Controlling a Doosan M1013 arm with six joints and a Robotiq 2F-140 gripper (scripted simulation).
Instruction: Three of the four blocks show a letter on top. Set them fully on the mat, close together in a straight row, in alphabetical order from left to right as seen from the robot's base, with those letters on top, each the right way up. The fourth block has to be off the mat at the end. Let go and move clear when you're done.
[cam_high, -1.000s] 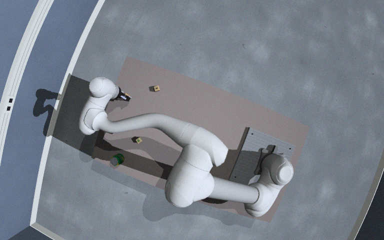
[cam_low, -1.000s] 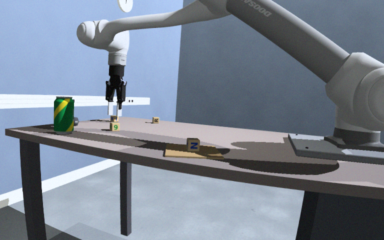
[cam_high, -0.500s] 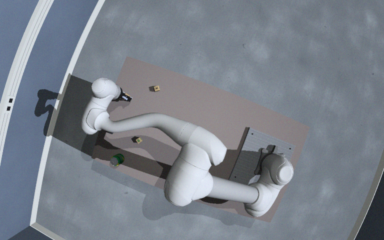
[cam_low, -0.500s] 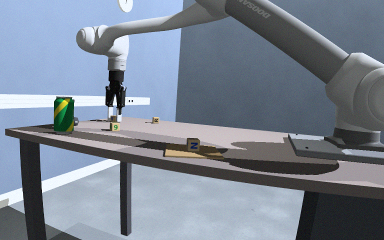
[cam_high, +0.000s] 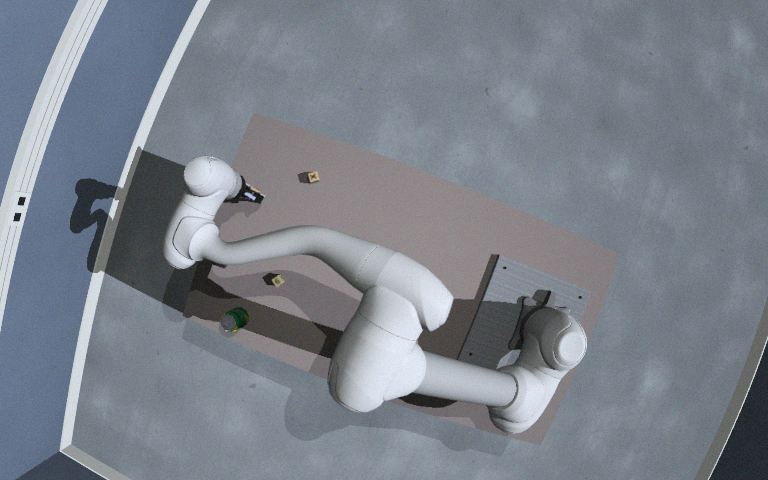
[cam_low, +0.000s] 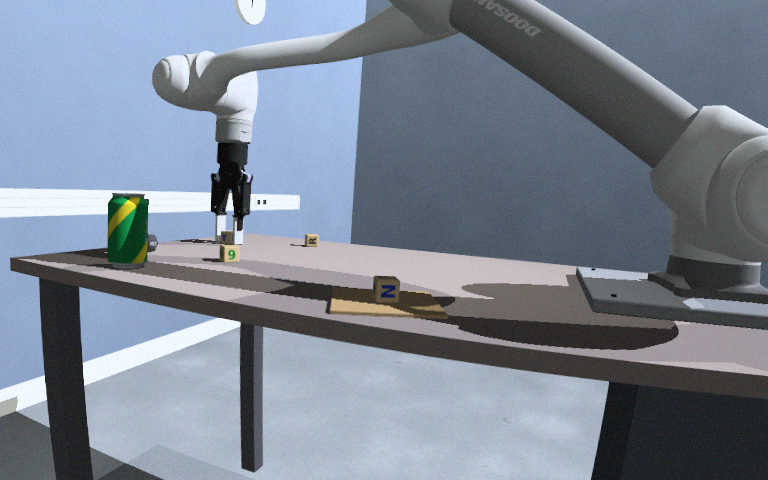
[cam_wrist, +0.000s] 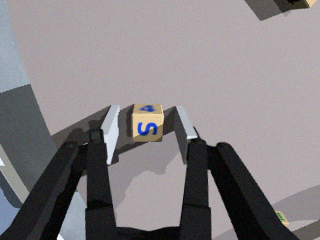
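Now: hand 510 mm past the wooden block, 430 mm to the right of it and 10 mm above it. From my hand the other things lie so: yellow can 60 mm behind, 410 mm to the left, 30 mm above; tan mat 510 mm behind, 430 mm to the left, 30 mm below; small dark object 70 mm ahead, 250 mm to the left, 10 mm below.
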